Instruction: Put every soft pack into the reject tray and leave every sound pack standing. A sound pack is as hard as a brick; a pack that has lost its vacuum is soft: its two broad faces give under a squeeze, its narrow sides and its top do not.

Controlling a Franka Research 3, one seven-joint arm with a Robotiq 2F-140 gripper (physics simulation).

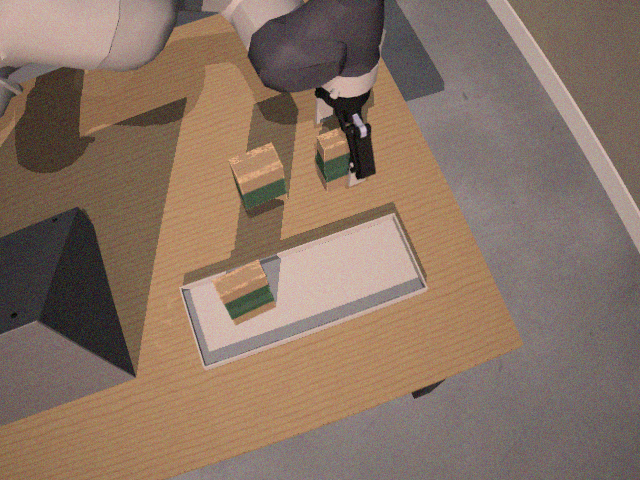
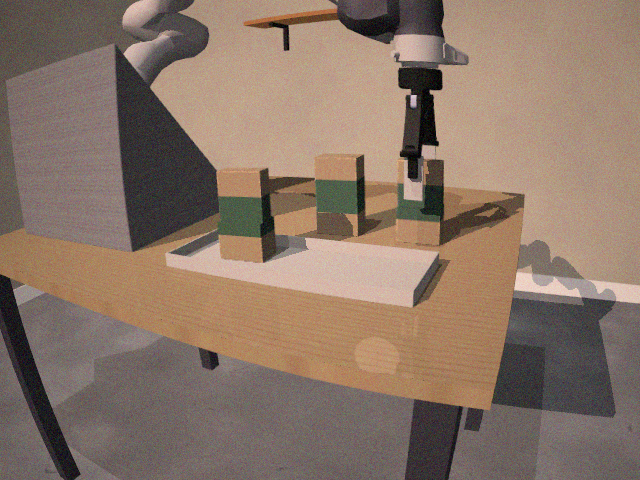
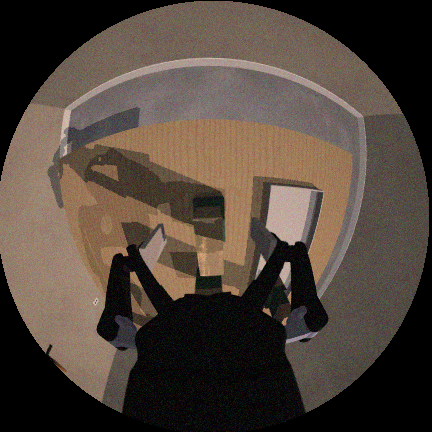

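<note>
My gripper [image 1: 340, 147] [image 2: 421, 176] [image 3: 207, 229] is open, with its fingers pointing down. One finger is in front of the right pack [image 1: 333, 169] [image 2: 434, 202] [image 3: 209, 212] and the other behind it, facing its broad faces. That pack stands upright on the table, tan with a green band, partly hidden by the front finger. The middle pack [image 1: 264, 193] [image 2: 337, 196] [image 3: 209, 282] stands upright to its left. A third pack [image 1: 250, 303] [image 2: 242, 214] [image 3: 276, 300] stands upright in the left part of the white reject tray [image 1: 341, 268] [image 2: 361, 268] [image 3: 287, 205].
A large grey block with a sloping side [image 1: 67, 356] [image 2: 72, 160] stands at the left of the wooden table [image 1: 330, 392] [image 2: 310, 330]. The table's right edge lies beyond the right pack. A wall shelf [image 2: 299, 19] hangs behind.
</note>
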